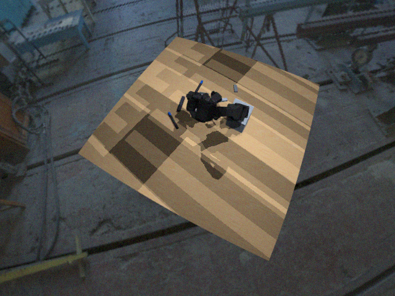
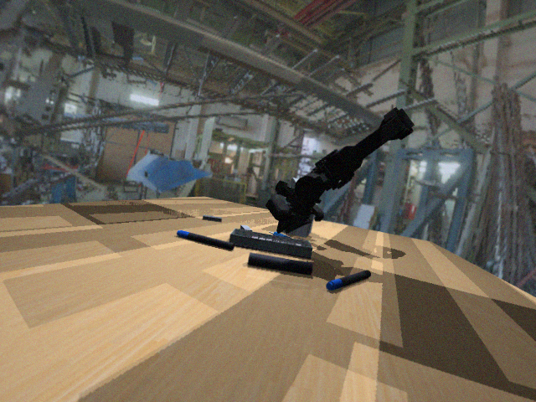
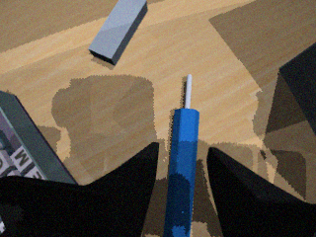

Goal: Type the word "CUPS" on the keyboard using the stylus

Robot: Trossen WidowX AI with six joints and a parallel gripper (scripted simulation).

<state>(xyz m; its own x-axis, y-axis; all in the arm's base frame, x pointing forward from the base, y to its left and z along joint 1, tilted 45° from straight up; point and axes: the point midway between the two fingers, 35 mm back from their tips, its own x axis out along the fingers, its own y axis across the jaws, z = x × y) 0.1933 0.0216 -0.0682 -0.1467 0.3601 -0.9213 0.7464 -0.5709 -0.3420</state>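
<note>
My gripper tip is now 1 cm past the blue stylus, 1 cm to the left of it and 1 cm above it. Also, from my gripper tip: stylus tip: 3 cm behind, 3 cm to the right, 1 cm below.
</note>
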